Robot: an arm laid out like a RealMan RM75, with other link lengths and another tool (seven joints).
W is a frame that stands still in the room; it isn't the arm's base.
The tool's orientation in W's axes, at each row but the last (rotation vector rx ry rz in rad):
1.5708 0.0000 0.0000
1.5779 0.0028 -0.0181
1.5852 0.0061 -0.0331
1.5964 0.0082 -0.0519
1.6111 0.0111 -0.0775
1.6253 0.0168 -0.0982
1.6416 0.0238 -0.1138
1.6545 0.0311 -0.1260
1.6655 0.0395 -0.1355
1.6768 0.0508 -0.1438
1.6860 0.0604 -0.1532
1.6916 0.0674 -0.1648
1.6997 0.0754 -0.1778
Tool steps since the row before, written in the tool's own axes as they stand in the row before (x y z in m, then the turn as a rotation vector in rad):
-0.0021 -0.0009 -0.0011 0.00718 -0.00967 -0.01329
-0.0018 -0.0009 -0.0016 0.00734 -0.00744 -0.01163
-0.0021 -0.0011 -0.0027 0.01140 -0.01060 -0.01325
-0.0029 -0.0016 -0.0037 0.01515 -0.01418 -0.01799
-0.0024 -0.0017 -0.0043 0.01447 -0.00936 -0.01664
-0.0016 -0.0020 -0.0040 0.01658 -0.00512 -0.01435
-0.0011 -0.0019 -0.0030 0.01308 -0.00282 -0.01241
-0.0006 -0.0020 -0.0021 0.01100 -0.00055 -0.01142
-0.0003 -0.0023 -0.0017 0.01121 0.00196 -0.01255
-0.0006 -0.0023 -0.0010 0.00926 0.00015 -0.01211
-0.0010 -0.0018 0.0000 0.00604 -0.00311 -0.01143
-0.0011 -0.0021 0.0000 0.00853 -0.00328 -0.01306
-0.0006 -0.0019 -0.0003 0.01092 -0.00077 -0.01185
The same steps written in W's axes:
-0.0021 0.0011 -0.0009 0.00718 0.01329 -0.00967
-0.0018 0.0016 -0.0009 0.00735 0.01161 -0.00745
-0.0021 0.0028 -0.0010 0.01136 0.01321 -0.01069
-0.0029 0.0038 -0.0014 0.01511 0.01794 -0.01429
-0.0023 0.0045 -0.0014 0.01464 0.01641 -0.00950
-0.0015 0.0042 -0.0017 0.01692 0.01379 -0.00555
-0.0011 0.0032 -0.0016 0.01351 0.01187 -0.00310
-0.0007 0.0023 -0.0017 0.01160 0.01080 -0.00072
-0.0004 0.0019 -0.0021 0.01215 0.01166 0.00185
-0.0008 0.0013 -0.0021 0.00998 0.01153 0.00026
-0.0012 0.0003 -0.0016 0.00632 0.01141 -0.00258
-0.0014 0.0003 -0.0019 0.00887 0.01292 -0.00293
-0.0009 0.0006 -0.0017 0.01152 0.01125 -0.00101

